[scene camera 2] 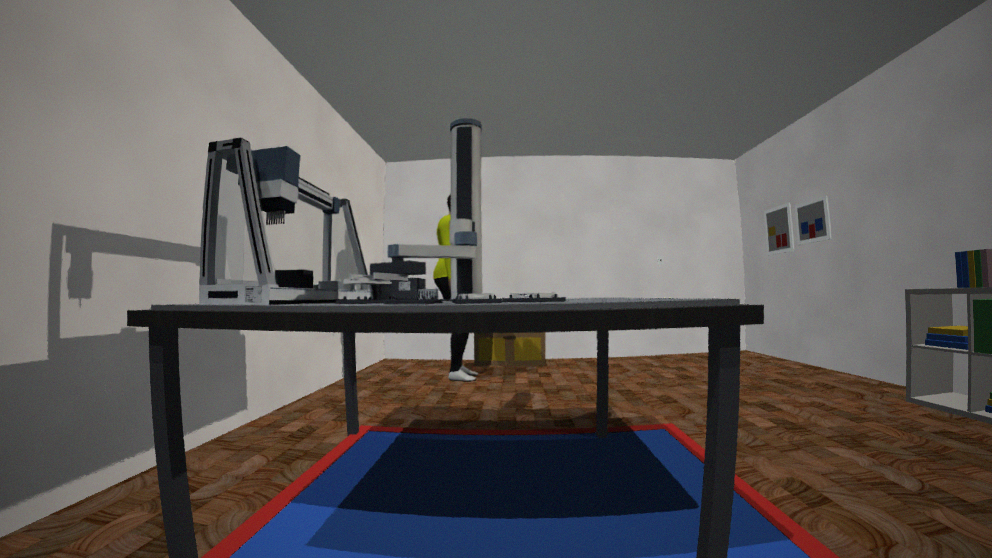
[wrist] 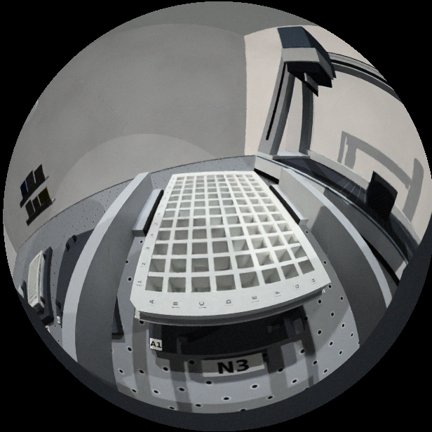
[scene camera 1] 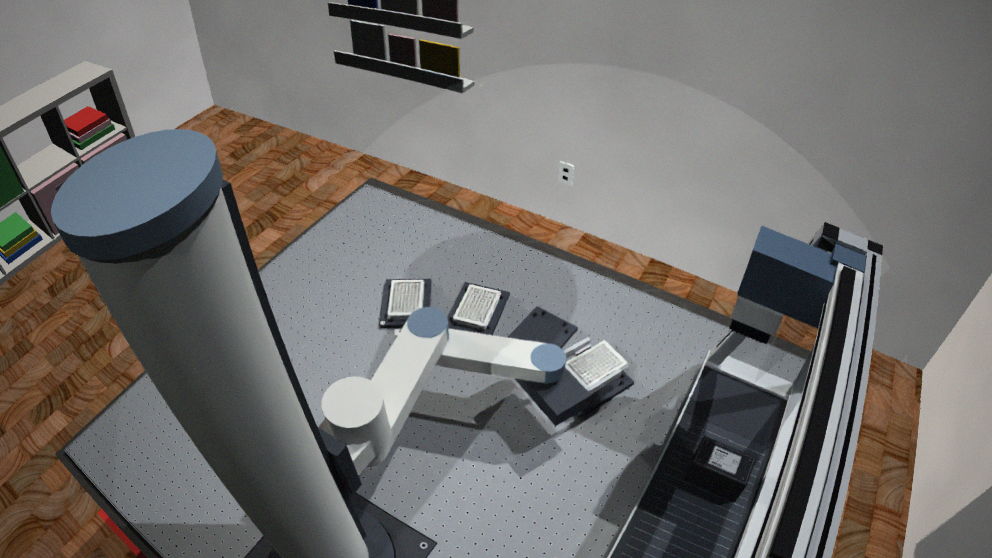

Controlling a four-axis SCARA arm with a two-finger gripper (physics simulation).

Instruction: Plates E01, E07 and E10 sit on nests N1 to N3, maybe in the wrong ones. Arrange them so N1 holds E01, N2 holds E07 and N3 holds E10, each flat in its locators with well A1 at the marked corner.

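Places are measured from the arm's base along level axes (x left, y down, z back), in millimetres.
Pixels of known places: gripper, fingertip midpoint: (scene camera 2: 361,276) (scene camera 1: 604,356).
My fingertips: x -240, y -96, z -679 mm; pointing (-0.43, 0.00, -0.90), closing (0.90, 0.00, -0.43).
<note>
Ahead of a thing's pixels: the offset from my fingertips to its top centre. "spot": to the spot under its first point. Level surfaces: height alone.
A white well plate {dz +22, dx +11, dy +8 mm} (scene camera 1: 597,364) (scene camera 2: 367,280) (wrist: 225,235) is held level above nest N3 {spot: dz -6, dx -48, dy +72 mm} (scene camera 1: 619,382) (wrist: 220,342), with a gap under its near edge in the wrist view. Its printed A and 1 are on the same side as the nest's A1 tag. My gripper (wrist: 217,178) is shut on this plate, one finger pad on each long side. Nest N2 {dz -35, dx +179, dy +62 mm} (scene camera 1: 543,324) (wrist: 75,265) is bare. A second plate {dz -36, dx +354, dy +57 mm} (scene camera 1: 478,305) (wrist: 36,280) sits on the nest left of N2. A third plate {dz +37, dx +522, dy +57 mm} (scene camera 1: 406,298) sits on the leftmost nest. The plates' E numbers cannot be read.
A conveyor-like dark bed (scene camera 1: 735,402) with a black box {spot: dz +148, dx -333, dy -37 mm} (scene camera 1: 724,459) lies to the right, under a gantry with a blue head (scene camera 1: 787,274) (scene camera 2: 277,173) (wrist: 305,50). The arm's column (scene camera 1: 228,360) (scene camera 2: 465,201) stands on the perforated table {dy +83 mm} (scene camera 1: 485,499).
</note>
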